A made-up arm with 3 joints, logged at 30 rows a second.
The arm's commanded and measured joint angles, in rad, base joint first. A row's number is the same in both.
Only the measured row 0 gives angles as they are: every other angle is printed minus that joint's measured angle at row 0.
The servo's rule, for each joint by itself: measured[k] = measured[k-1] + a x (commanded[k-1-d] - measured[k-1]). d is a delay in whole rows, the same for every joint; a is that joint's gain. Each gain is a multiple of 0.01, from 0.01 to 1. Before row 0 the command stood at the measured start. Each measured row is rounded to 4 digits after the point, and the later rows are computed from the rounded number. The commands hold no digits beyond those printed.
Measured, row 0:
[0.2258 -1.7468 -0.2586]
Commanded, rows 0 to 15:
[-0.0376 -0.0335 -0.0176]
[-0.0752 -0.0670 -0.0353]
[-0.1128 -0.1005 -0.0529]
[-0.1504 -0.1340 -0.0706]
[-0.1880 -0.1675 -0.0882]
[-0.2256 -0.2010 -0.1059]
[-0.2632 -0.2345 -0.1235]
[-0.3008 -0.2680 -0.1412]
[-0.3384 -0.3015 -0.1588]
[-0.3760 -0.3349 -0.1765]
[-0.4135 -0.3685 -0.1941]
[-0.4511 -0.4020 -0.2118]
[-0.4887 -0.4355 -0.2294]
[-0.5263 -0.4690 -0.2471]
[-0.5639 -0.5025 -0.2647]
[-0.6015 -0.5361 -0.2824]
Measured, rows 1 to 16:
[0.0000 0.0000 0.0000]
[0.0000 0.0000 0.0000]
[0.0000 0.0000 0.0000]
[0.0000 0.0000 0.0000]
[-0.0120 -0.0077 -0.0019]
[-0.0322 -0.0213 -0.0056]
[-0.0580 -0.0395 -0.0108]
[-0.0876 -0.0612 -0.0174]
[-0.1197 -0.0856 -0.0252]
[-0.1536 -0.1121 -0.0341]
[-0.1887 -0.1403 -0.0439]
[-0.2246 -0.1697 -0.0546]
[-0.2610 -0.2000 -0.0661]
[-0.2978 -0.2310 -0.0782]
[-0.3348 -0.2626 -0.0909]
[-0.3720 -0.2947 -0.1042]
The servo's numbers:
d 4
a 0.32 0.23 0.11

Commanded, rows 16 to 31:
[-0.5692 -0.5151 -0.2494]
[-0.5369 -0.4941 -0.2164]
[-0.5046 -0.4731 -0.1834]
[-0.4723 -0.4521 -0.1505]
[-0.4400 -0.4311 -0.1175]
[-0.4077 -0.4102 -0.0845]
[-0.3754 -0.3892 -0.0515]
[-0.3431 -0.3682 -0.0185]
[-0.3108 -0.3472 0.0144]
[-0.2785 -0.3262 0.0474]
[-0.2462 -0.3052 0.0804]
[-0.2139 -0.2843 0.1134]
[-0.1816 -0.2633 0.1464]
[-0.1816 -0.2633 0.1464]
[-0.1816 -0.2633 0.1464]
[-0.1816 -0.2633 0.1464]
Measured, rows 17 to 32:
[-0.4093 -0.3271 -0.1180]
[-0.4467 -0.3597 -0.1322]
[-0.4842 -0.3925 -0.1468]
[-0.5217 -0.4255 -0.1617]
[-0.5369 -0.4461 -0.1713]
[-0.5369 -0.4571 -0.1763]
[-0.5266 -0.4608 -0.1771]
[-0.5092 -0.4588 -0.1742]
[-0.4871 -0.4524 -0.1680]
[-0.4617 -0.4427 -0.1588]
[-0.4341 -0.4304 -0.1470]
[-0.4050 -0.4161 -0.1329]
[-0.3749 -0.4003 -0.1167]
[-0.3441 -0.3833 -0.0986]
[-0.3128 -0.3653 -0.0789]
[-0.2812 -0.3467 -0.0577]

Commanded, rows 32 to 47:
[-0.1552 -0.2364 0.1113]
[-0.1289 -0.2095 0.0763]
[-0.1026 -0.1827 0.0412]
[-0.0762 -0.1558 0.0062]
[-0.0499 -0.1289 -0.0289]
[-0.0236 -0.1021 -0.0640]
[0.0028 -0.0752 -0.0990]
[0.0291 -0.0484 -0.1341]
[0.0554 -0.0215 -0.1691]
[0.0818 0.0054 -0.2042]
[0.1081 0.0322 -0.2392]
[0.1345 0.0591 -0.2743]
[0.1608 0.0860 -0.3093]
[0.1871 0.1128 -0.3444]
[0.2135 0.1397 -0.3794]
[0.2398 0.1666 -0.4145]
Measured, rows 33 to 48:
[-0.2493 -0.3275 -0.0352]
[-0.2276 -0.3127 -0.0152]
[-0.2129 -0.3013 0.0026]
[-0.2029 -0.2926 0.0184]
[-0.1876 -0.2797 0.0286]
[-0.1688 -0.2636 0.0338]
[-0.1476 -0.2450 0.0346]
[-0.1248 -0.2245 0.0315]
[-0.1008 -0.2025 0.0249]
[-0.0761 -0.1794 0.0151]
[-0.0509 -0.1554 0.0025]
[-0.0253 -0.1308 -0.0125]
[0.0005 -0.1057 -0.0297]
[0.0265 -0.0801 -0.0489]
[0.0526 -0.0543 -0.0698]
[0.0788 -0.0282 -0.0923]

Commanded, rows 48 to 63:
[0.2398 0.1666 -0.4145]
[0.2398 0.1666 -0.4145]
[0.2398 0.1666 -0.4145]
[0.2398 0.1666 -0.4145]
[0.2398 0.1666 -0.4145]
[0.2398 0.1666 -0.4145]
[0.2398 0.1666 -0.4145]
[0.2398 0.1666 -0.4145]
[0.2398 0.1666 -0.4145]
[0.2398 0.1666 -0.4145]
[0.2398 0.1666 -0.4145]
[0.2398 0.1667 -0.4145]
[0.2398 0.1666 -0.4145]
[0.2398 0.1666 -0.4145]
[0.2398 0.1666 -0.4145]
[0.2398 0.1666 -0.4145]
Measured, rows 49 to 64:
[0.1050 -0.0019 -0.1162]
[0.1313 0.0245 -0.1413]
[0.1576 0.0510 -0.1675]
[0.1839 0.0776 -0.1947]
[0.2018 0.0981 -0.2189]
[0.2140 0.1139 -0.2404]
[0.2223 0.1260 -0.2596]
[0.2279 0.1353 -0.2766]
[0.2317 0.1425 -0.2918]
[0.2343 0.1480 -0.3053]
[0.2361 0.1523 -0.3173]
[0.2373 0.1556 -0.3280]
[0.2381 0.1581 -0.3375]
[0.2386 0.1601 -0.3460]
[0.2390 0.1616 -0.3535]
[0.2393 0.1628 -0.3602]

